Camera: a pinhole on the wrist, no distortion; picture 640 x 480 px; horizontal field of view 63.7 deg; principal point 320.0 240.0 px. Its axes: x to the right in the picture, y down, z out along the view. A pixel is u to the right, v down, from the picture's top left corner.
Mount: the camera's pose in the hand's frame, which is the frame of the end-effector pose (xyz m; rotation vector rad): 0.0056 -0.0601 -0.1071 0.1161 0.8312 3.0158
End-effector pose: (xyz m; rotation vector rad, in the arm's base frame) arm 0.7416 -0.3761 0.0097 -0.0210 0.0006 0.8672
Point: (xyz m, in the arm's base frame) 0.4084 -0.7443 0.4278
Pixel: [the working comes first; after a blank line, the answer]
In the camera's frame: 0.5420 0.2034 0.4433

outside the picture
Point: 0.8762 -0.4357 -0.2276
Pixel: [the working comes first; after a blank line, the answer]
In the camera's frame: -0.0495 -0.0015 -0.1497

behind the camera
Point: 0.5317 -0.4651 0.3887
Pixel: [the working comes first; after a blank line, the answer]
In the camera's frame: 0.2501 0.1132 0.4799

588 362
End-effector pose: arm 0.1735 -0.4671 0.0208 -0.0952 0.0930 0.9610
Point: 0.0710 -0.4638 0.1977
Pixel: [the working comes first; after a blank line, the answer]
In the camera's frame: 0.1059 0.0227 0.3040

499 278
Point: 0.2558 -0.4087 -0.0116
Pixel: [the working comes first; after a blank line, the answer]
In the camera's frame: -0.0858 0.0212 0.0936

outside the picture
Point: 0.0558 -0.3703 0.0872
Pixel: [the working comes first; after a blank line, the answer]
In the camera's frame: 0.0207 -0.0873 0.2613

361 68
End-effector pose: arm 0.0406 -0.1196 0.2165 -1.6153 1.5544 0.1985
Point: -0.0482 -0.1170 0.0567
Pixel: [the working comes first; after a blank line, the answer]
In the camera's frame: -0.0579 -0.0947 0.2583

205 51
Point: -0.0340 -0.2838 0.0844
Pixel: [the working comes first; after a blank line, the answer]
In the camera's frame: -0.1758 -0.1126 0.1376

outside the picture
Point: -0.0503 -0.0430 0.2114
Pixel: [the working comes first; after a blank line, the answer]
In the camera's frame: 0.0908 -0.0705 0.1763

585 34
